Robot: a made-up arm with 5 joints.
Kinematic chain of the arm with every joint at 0, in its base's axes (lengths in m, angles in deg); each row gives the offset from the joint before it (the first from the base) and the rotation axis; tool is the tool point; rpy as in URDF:
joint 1: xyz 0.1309 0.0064 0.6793 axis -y
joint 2: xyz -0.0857 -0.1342 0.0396 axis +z
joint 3: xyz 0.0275 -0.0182 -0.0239 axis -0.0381 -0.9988 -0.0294
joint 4: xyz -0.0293 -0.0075 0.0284 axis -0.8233 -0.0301 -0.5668
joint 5: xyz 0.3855 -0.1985 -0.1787 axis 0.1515 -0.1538 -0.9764
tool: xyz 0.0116 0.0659 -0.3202 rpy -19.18 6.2 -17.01
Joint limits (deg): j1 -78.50..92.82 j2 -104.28..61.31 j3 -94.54..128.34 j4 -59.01..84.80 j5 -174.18..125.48
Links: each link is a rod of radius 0.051 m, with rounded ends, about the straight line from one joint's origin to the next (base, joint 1, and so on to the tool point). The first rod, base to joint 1, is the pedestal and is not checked.
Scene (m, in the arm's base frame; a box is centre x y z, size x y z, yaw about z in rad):
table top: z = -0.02
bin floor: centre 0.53 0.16 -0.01 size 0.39 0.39 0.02 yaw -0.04
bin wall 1: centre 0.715 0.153 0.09 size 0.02 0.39 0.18 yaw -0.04
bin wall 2: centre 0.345 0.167 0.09 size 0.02 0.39 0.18 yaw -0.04
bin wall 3: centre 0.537 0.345 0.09 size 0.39 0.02 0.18 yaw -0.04
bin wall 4: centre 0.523 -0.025 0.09 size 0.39 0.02 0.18 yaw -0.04
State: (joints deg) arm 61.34 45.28 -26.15 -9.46 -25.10
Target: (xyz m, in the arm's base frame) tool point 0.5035 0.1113 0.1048
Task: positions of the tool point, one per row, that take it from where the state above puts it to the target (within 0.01 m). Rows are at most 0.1 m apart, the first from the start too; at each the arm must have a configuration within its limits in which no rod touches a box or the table.
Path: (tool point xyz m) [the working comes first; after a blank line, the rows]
Joints at the target: 82.85 61.31 -53.56 -59.01 66.60
Straight joint move there: clear.

1: 0.6327 -0.0452 0.3833
2: 0.6106 0.0004 0.3281
3: 0.5867 0.0376 0.2760
4: 0.5630 0.0668 0.2275
5: 0.5408 0.0884 0.1828
6: 0.5209 0.1030 0.1419
7: 0.5035 0.1113 0.1048

